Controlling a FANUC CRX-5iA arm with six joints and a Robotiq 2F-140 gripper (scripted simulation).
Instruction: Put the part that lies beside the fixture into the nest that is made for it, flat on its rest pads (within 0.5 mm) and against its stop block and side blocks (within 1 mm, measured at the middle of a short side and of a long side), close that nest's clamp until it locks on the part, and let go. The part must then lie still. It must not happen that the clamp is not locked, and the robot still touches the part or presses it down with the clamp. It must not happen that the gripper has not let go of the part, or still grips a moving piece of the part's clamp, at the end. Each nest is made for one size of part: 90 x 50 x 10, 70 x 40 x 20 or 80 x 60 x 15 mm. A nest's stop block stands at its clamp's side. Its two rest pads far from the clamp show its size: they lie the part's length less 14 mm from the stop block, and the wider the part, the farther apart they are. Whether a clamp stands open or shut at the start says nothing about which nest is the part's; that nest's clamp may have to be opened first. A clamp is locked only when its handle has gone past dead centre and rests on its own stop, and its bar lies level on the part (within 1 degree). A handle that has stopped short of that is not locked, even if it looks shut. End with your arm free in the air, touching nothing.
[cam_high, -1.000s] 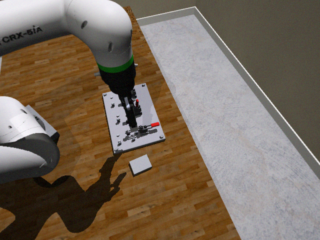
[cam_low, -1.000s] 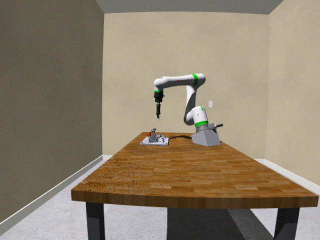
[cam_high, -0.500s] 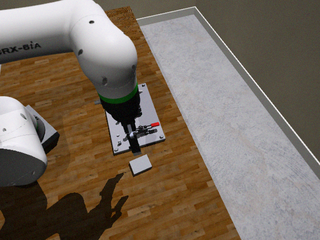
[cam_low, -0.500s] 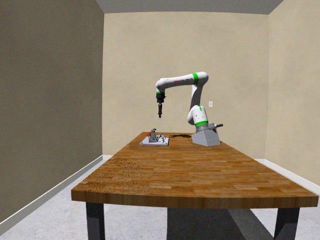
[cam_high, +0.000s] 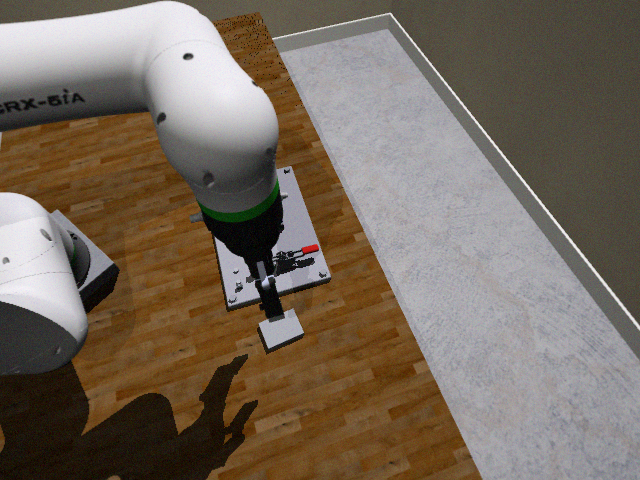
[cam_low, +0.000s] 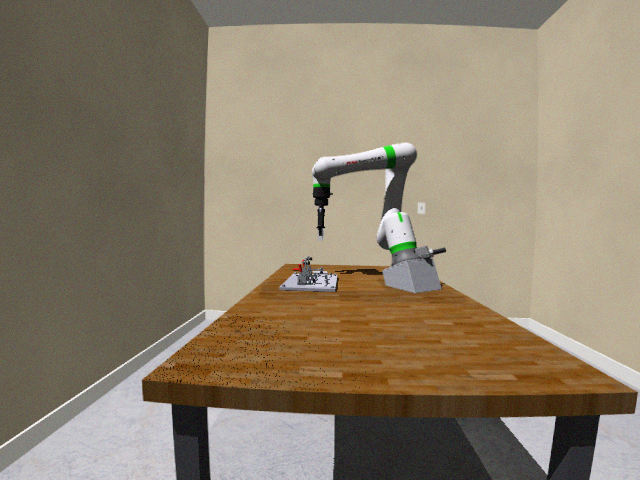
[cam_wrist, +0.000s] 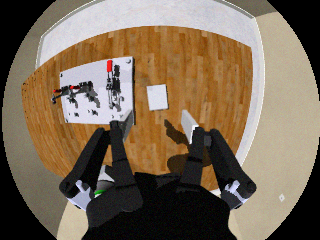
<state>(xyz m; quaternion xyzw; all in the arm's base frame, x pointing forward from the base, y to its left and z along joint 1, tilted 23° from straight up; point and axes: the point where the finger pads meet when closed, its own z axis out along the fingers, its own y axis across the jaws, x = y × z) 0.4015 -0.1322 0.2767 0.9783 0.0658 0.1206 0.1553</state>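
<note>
The part lies 210 mm below my hand. Also, from my hand: grey fixture plate: 260 mm to the left, 210 mm below.
</note>
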